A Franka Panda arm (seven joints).
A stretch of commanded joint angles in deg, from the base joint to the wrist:
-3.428, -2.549, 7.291, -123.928, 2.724, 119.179, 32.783
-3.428, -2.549, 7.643, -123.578, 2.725, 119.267, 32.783
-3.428, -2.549, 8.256, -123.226, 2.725, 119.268, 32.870
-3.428, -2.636, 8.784, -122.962, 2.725, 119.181, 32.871
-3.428, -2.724, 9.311, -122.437, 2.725, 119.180, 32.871
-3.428, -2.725, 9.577, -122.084, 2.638, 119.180, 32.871
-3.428, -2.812, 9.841, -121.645, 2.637, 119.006, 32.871
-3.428, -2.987, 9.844, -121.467, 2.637, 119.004, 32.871
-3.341, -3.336, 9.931, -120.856, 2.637, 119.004, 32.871
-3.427, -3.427, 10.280, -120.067, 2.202, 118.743, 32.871
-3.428, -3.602, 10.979, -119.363, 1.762, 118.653, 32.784
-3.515, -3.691, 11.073, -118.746, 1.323, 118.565, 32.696
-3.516, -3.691, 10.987, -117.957, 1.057, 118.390, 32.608
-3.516, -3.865, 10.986, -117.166, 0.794, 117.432, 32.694
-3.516, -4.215, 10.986, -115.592, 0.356, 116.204, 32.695
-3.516, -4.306, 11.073, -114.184, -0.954, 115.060, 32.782
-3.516, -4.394, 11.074, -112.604, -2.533, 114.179, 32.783
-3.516, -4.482, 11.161, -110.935, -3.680, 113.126, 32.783
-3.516, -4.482, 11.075, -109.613, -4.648, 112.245, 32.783
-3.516, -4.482, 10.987, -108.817, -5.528, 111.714, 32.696
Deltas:
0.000, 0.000, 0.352, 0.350, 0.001, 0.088, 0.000
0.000, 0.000, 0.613, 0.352, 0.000, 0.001, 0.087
0.000, -0.087, 0.528, 0.264, 0.000, -0.087, 0.001
0.000, -0.088, 0.527, 0.525, 0.000, -0.001, 0.000
0.000, -0.001, 0.266, 0.353, -0.087, 0.000, 0.000
0.000, -0.087, 0.264, 0.439, -0.001, -0.174, 0.000
0.000, -0.175, 0.003, 0.178, 0.000, -0.002, 0.000
0.087, -0.349, 0.087, 0.611, 0.000, 0.000, 0.000
-0.086, -0.091, 0.349, 0.789, -0.435, -0.261, 0.000
-0.001, -0.175, 0.699, 0.704, -0.440, -0.090, -0.087
-0.087, -0.089, 0.094, 0.617, -0.439, -0.088, -0.088
-0.001, 0.000, -0.086, 0.789, -0.266, -0.175, -0.088
0.000, -0.174, -0.001, 0.791, -0.263, -0.958, 0.086
0.000, -0.350, 0.000, 1.574, -0.438, -1.228, 0.001
0.000, -0.091, 0.087, 1.408, -1.310, -1.144, 0.087
0.000, -0.088, 0.001, 1.580, -1.579, -0.881, 0.001
0.000, -0.088, 0.087, 1.669, -1.147, -1.053, 0.000
0.000, 0.000, -0.086, 1.322, -0.968, -0.881, 0.000
0.000, 0.000, -0.088, 0.796, -0.880, -0.531, -0.087

